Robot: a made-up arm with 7 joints. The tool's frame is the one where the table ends. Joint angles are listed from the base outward.
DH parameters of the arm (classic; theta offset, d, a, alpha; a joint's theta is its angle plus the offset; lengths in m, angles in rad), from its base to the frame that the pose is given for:
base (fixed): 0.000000 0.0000 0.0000 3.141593
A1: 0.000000 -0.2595 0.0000 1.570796
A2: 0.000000 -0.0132 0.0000 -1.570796
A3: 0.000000 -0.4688 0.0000 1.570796
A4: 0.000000 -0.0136 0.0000 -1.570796
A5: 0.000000 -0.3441 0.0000 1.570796
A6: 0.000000 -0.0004 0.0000 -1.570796
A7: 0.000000 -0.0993 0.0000 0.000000
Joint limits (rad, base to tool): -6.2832..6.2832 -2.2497..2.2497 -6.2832..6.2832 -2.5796..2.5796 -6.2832..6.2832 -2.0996..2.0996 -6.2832..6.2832
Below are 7 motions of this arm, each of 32 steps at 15 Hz.
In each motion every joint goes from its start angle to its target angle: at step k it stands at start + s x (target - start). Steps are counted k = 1, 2, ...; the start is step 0. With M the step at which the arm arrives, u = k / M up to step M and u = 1 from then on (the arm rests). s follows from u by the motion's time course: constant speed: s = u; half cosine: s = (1 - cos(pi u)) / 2; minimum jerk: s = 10 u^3 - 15 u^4 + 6 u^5.
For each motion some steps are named. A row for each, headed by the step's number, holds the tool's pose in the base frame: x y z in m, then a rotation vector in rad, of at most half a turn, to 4 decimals.
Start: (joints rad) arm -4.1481 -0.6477 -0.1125 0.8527 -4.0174 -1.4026 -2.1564
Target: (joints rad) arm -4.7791 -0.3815 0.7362 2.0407 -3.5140 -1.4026 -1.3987
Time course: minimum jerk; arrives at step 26
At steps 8, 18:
8: 0.0466 0.0251 0.9403 -0.9630 1.5772 2.0716
18: -0.1747 -0.1338 0.6427 -0.7582 0.6077 2.3962

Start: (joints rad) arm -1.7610 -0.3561 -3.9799 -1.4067 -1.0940 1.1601 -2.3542
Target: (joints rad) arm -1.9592 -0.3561 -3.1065 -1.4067 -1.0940 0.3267 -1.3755
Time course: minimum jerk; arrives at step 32
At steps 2, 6, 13, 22, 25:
2: -0.2292 0.0377 0.9008 1.2481 2.5164 -1.0738
6: -0.2229 0.0471 0.9044 1.3044 2.4590 -1.0568
13: -0.1791 0.1018 0.9216 1.5933 2.0957 -0.9461
22: -0.0806 0.1848 0.9323 1.8961 1.4268 -0.7135
25: -0.0564 0.1997 0.9310 1.9290 1.2851 -0.6565

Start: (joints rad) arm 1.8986 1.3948 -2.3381 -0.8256 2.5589 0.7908 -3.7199
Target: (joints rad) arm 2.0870 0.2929 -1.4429 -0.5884 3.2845 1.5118 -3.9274
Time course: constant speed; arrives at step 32
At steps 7, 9, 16, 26, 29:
7: -0.5151 -0.5871 0.3443 -1.0494 0.0688 -2.8518
9: -0.5253 -0.5619 0.4107 -1.1659 0.1050 -2.8622
16: -0.5282 -0.4346 0.6292 1.3957 -0.2273 2.5757
26: -0.4370 -0.1764 0.8659 1.3924 -0.3394 1.9543
29: -0.3889 -0.0909 0.9122 1.3348 -0.3550 1.7651

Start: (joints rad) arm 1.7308 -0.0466 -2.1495 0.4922 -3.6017 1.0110 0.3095
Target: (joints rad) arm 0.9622 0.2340 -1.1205 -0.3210 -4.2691 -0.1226 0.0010
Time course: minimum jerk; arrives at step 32
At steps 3, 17, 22, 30, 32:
3: 0.1227 0.0416 1.1129 -0.6359 2.6600 0.6090
17: 0.0166 -0.1404 1.1554 -1.2863 2.4970 0.4783
22: -0.0127 -0.1895 1.1490 -1.5575 2.4274 0.2415
30: -0.0248 -0.2019 1.1389 -1.7183 2.3983 0.0200
32: -0.0249 -0.2019 1.1387 -1.7202 2.3980 0.0169

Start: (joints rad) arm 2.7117 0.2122 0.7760 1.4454 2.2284 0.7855 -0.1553
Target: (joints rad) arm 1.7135 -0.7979 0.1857 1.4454 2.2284 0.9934 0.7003
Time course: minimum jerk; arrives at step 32
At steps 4, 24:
4: -0.4635 0.1599 0.7648 2.1559 0.1701 0.6785
24: -0.1578 0.1293 0.9269 1.9790 1.2700 0.6163

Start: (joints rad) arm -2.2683 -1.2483 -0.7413 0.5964 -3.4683 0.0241 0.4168
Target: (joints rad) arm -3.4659 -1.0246 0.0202 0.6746 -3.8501 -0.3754 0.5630
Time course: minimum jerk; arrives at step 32
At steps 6, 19, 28, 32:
6: 0.3958 -0.6217 0.7210 -2.3042 0.5037 0.4579
19: 0.5892 -0.0917 0.8718 -2.7816 -0.1393 0.3265
28: 0.5017 0.1640 0.9206 -2.8598 -0.5802 0.1307
32: 0.4943 0.1754 0.9226 -2.8597 -0.6039 0.1192

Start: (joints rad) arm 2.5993 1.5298 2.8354 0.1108 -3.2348 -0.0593 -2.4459
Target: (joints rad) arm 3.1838 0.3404 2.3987 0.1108 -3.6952 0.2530 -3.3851
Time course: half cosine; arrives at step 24
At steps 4, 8, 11, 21, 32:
4: -0.7938 -0.4157 0.4225 -2.2131 -0.3180 -1.6403
8: -0.7844 -0.3067 0.6073 -2.4681 -0.6771 -1.6453
11: -0.7233 -0.1941 0.7787 2.4892 1.0375 1.4119
21: -0.3064 0.0191 1.1159 2.1827 1.9807 0.5699
32: -0.2668 0.0237 1.1288 2.1618 2.0535 0.5267

